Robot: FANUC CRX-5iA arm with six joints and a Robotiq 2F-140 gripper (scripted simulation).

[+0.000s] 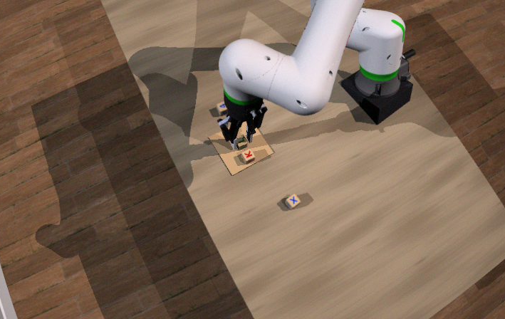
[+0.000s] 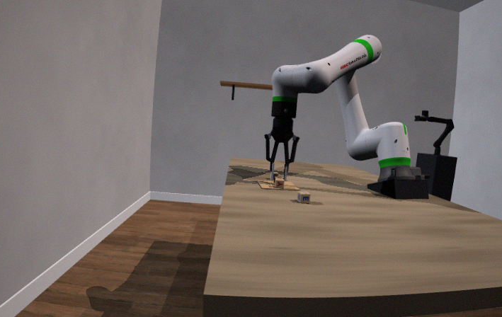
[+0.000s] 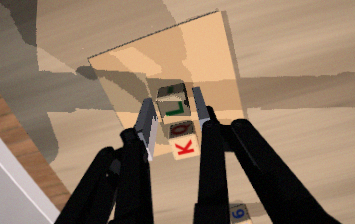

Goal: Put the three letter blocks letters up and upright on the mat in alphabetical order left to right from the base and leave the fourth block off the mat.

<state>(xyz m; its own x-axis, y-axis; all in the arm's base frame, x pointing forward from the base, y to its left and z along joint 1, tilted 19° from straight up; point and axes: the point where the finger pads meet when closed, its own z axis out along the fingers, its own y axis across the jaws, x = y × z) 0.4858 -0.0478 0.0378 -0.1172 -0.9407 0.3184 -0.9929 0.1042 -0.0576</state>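
The L block lies 30 mm below my hand. From my hand the other things lie so: red K block: 10 mm ahead, 50 mm to the left, 30 mm below; then 4 block: 20 mm behind, 130 mm to the right, 40 mm below; then tan mat: 50 mm below.
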